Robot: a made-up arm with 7 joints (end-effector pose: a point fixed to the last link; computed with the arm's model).
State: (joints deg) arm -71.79 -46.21 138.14 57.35 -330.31 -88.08 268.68
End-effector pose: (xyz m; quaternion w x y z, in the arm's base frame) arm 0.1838 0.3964 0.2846 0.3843 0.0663 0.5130 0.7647
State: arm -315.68 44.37 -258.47 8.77 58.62 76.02 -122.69
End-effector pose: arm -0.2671 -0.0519 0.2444 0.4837 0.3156 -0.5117 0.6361
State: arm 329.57 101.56 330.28 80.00 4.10 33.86 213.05
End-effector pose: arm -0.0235 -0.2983 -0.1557 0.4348 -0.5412 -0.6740 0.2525
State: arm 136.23 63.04 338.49 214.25 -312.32 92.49 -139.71
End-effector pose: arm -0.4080 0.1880 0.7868 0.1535 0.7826 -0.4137 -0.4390
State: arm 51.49 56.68 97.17 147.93 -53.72 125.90 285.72
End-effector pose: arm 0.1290 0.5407 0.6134 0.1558 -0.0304 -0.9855 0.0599
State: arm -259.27 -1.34 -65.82 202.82 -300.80 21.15 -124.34
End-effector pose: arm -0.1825 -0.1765 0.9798 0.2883 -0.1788 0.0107 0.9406
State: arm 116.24 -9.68 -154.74 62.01 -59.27 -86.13 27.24
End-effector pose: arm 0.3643 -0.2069 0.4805 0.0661 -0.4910 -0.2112 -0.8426
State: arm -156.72 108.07 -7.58 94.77 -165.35 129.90 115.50
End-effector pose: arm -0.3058 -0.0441 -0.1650 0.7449 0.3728 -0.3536 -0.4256
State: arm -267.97 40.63 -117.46 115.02 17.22 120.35 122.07
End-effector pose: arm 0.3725 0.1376 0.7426 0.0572 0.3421 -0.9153 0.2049
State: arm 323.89 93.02 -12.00 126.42 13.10 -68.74 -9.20
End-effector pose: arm 0.4219 -0.3911 0.1158 0.3885 0.5953 -0.1671 0.6832
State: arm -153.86 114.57 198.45 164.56 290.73 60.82 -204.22
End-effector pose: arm -0.6155 -0.3081 0.1532 0.8439 0.5165 -0.1088 -0.0960
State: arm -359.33 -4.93 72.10 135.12 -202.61 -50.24 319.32
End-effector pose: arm 0.0924 0.2956 0.8503 0.7071 -0.5989 0.3747 -0.0309
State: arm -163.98 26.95 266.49 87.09 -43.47 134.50 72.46
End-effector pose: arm -0.1210 0.3904 0.5852 0.3435 0.7832 -0.0172 0.5180
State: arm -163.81 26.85 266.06 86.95 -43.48 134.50 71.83
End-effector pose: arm -0.1185 0.3903 0.5858 0.3474 0.7838 -0.0146 0.5145
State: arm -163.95 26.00 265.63 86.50 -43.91 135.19 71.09
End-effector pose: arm -0.1097 0.3906 0.5854 0.3608 0.7833 -0.0153 0.5060
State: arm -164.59 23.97 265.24 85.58 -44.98 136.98 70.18
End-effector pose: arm -0.0915 0.3913 0.5830 0.3892 0.7804 -0.0205 0.4890
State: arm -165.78 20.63 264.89 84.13 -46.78 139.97 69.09
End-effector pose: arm -0.0636 0.3914 0.5776 0.4331 0.7732 -0.0299 0.4622
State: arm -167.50 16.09 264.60 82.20 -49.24 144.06 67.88
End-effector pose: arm -0.0281 0.3898 0.5685 0.4894 0.7600 -0.0418 0.4255
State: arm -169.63 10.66 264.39 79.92 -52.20 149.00 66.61
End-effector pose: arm 0.0109 0.3854 0.5557 0.5524 0.7394 -0.0539 0.3811
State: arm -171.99 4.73 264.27 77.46 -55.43 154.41 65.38
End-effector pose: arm 0.0489 0.3781 0.5402 0.6152 0.7119 -0.0637 0.3326
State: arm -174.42 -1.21 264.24 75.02 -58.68 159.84 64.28
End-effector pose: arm 0.0827 0.3687 0.5237 0.6719 0.6799 -0.0705 0.2850
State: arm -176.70 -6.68 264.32 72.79 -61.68 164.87 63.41
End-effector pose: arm 0.1096 0.3587 0.5080 0.7184 0.6474 -0.0742 0.2432
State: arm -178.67 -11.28 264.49 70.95 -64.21 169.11 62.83
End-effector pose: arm 0.1293 0.3497 0.4949 0.7531 0.6187 -0.0760 0.2105
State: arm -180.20 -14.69 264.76 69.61 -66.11 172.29 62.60
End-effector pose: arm 0.1420 0.3428 0.4857 0.7760 0.5968 -0.0772 0.1889
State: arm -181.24 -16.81 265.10 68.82 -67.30 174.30 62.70
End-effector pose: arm 0.1488 0.3386 0.4806 0.7885 0.5834 -0.0787 0.1780
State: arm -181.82 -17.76 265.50 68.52 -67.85 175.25 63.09
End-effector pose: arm 0.1511 0.3368 0.4792 0.7927 0.5779 -0.0811 0.1763
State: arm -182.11 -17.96 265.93 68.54 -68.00 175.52 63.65
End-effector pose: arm 0.1507 0.3367 0.4801 0.7920 0.5773 -0.0841 0.1801
